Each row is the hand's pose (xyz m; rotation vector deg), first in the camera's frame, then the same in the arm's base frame.
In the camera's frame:
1: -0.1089 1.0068 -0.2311 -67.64 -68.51 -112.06
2: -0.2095 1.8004 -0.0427 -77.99 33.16 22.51
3: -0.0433 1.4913 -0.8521 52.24 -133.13 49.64
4: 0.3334 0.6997 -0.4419 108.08 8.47 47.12
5: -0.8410 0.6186 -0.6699 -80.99 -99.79 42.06
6: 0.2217 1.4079 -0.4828 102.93 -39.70 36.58
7: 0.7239 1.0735 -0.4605 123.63 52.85 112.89
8: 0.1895 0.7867 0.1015 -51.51 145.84 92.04
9: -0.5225 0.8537 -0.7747 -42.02 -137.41 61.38
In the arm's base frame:
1: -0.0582 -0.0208 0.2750 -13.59 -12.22 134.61
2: -0.1230 0.3166 1.0216 -4.14 -6.40 -71.59
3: 0.5592 -0.1699 0.7455 59.13 125.84 7.50
4: -0.0269 -0.5660 0.0849 59.50 -129.27 63.89
5: 0.5421 0.4183 -0.2960 -115.01 -62.91 -106.10
6: 0.1197 -0.3126 0.7406 -39.55 167.66 -38.92
7: -0.0908 -0.8435 0.5448 17.78 -69.45 124.95
8: -0.4874 -0.2377 0.1455 -3.51 45.13 40.89
9: 0.5675 0.1468 0.0094 123.75 88.42 60.72

